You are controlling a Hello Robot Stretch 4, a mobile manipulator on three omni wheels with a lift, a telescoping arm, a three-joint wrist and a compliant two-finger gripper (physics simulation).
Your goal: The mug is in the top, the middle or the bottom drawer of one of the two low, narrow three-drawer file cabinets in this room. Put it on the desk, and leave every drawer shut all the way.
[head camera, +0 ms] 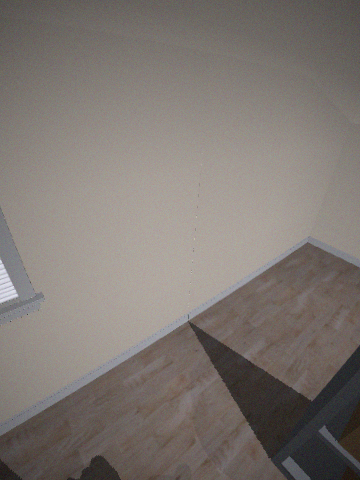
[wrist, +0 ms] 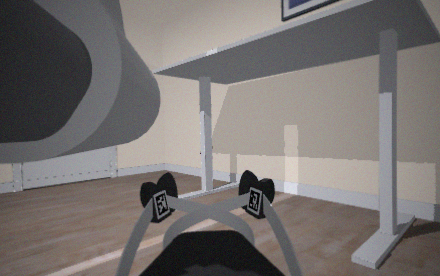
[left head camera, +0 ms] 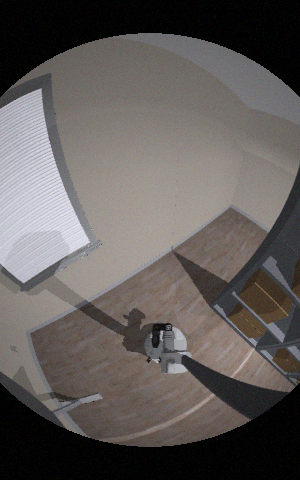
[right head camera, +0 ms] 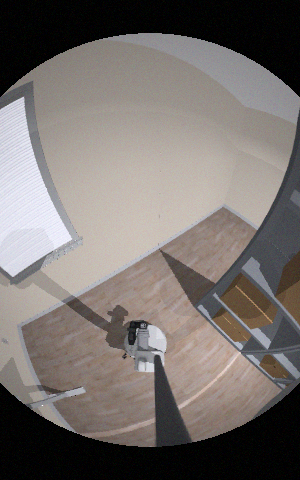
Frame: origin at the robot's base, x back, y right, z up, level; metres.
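Seen in the pictures: gripper, between the fingertips: [wrist: 208, 187] [left head camera: 153, 363] [right head camera: 129, 359].
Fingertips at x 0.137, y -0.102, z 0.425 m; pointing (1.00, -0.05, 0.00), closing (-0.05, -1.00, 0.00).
Note:
Offsets run from my fingertips to a thing's top centre. "spot": to the spot under its first point. Level surfaces: height alone.
The desk @[dz +0.472 m] [wrist: 300, 47] shows from below in the wrist view, a grey top on two light legs with flat feet, beyond my gripper. A foot of a desk leg [left head camera: 80, 402] [right head camera: 62, 396] also shows at the lower left of the left and right head camera views. My gripper [wrist: 208, 187] is open, its two dark fingertips well apart with no object between them, and it is apart from the desk. The mug and the two file cabinets do not show in these views.
A tall grey shelf unit [head camera: 300, 425] [left head camera: 218, 304] [right head camera: 202, 306] with brown boxes @[dx -0.259, dy +1.078, dz -0.106 m] [left head camera: 250, 322] [right head camera: 232, 326] stands at the right. A window @[spot: dx -0.776, dy -0.630, dz +0.987 m] [left head camera: 35, 185] [right head camera: 25, 185] is in the wall at the left. A white door [wrist: 70, 169] shows behind the arm in the wrist view.

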